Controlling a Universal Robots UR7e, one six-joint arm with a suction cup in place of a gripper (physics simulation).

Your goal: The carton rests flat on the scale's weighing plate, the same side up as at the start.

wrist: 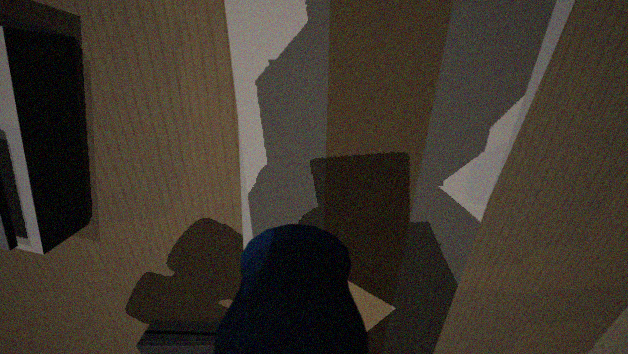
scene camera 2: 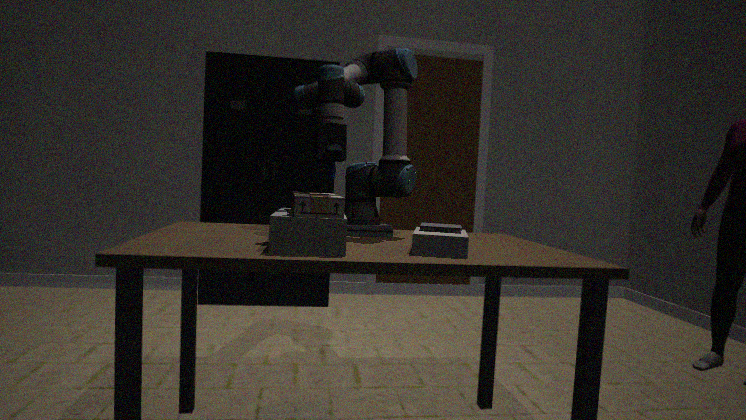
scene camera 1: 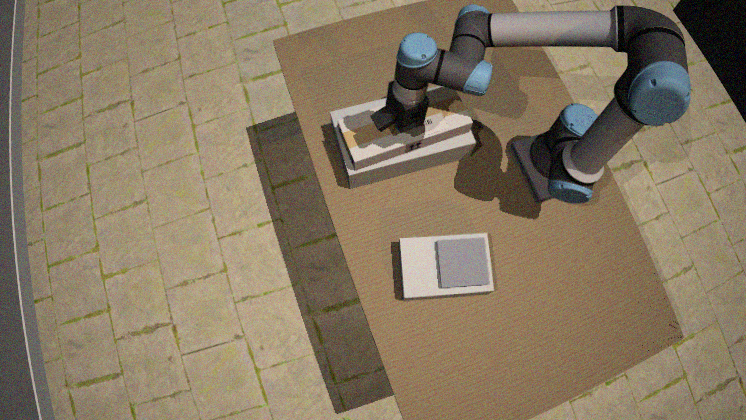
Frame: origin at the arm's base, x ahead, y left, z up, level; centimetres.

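Seen in the pictures: end effector, tool point: (wrist: 296,268) (scene camera 2: 329,177); arm's base, origin of the base link: (scene camera 2: 360,224).
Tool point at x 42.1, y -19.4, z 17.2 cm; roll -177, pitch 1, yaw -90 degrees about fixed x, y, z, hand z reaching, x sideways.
Offsets run from my tool point to a thing's top centre. Level surfaces: height alone.
The white carton with a brown tape strip @[dx -3.2, dy -3.3, dz -5.3 cm] (scene camera 1: 443,126) (scene camera 2: 315,205) (wrist: 300,110) lies flat, turned slightly, on a larger white box @[dx -3.3, dy -4.6, dz -10.8 cm] (scene camera 1: 407,165) (scene camera 2: 308,234). The scale @[dx +2.7, dy +34.0, dz -13.0 cm] (scene camera 1: 417,268) (scene camera 2: 439,245) (wrist: 60,125) stands apart from them, and its grey weighing plate @[dx -0.9, dy +35.4, dz -13.0 cm] (scene camera 1: 463,262) (scene camera 2: 441,228) is bare. My suction gripper (scene camera 1: 411,125) (scene camera 2: 331,174) (wrist: 297,240) points down over the carton. In scene camera 2 its dark body is clearly above the carton's top. The cup is open and holds nothing. The arm hides the cup's tip in scene camera 1, so the exact gap cannot be told.
The wooden table @[dz -20.5 cm] (scene camera 1: 532,333) (scene camera 2: 229,247) carries the boxes, the scale and the arm's base (scene camera 1: 532,177). The arm's shadow darkens much of the carton's top. A person (scene camera 2: 730,224) stands at the right beyond the table.
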